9 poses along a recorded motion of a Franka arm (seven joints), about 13 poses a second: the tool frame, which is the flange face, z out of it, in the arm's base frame.
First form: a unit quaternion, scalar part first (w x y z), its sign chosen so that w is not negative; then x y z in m.
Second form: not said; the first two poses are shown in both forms.
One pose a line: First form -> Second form
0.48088 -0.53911 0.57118 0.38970 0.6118 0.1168 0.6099 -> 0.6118 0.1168 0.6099 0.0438 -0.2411 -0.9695 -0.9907 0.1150 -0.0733
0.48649 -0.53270 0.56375 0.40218 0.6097 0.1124 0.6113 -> 0.6097 0.1124 0.6113 0.0409 -0.2093 -0.9770 -0.9919 0.1090 -0.0648
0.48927 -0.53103 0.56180 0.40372 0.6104 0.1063 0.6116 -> 0.6104 0.1063 0.6116 0.0428 -0.2016 -0.9785 -0.9917 0.1100 -0.0660
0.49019 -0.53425 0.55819 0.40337 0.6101 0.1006 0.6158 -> 0.6101 0.1006 0.6158 0.0514 -0.2010 -0.9782 -0.9919 0.1037 -0.0735
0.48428 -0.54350 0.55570 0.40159 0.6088 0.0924 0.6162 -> 0.6088 0.0924 0.6162 0.0598 -0.2151 -0.9748 -0.9930 0.0867 -0.0801
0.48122 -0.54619 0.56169 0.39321 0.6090 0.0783 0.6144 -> 0.6090 0.0783 0.6144 0.0598 -0.2351 -0.9701 -0.9920 0.0941 -0.0840
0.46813 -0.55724 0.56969 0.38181 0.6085 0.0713 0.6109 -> 0.6085 0.0713 0.6109 0.0593 -0.2774 -0.9589 -0.9924 0.0874 -0.0867
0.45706 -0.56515 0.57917 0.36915 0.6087 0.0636 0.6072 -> 0.6087 0.0636 0.6072 0.0566 -0.3172 -0.9467 -0.9921 0.0887 -0.0890
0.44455 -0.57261 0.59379 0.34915 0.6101 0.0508 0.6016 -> 0.6101 0.0508 0.6016 0.0510 -0.3696 -0.9278 -0.9905 0.1004 -0.0945
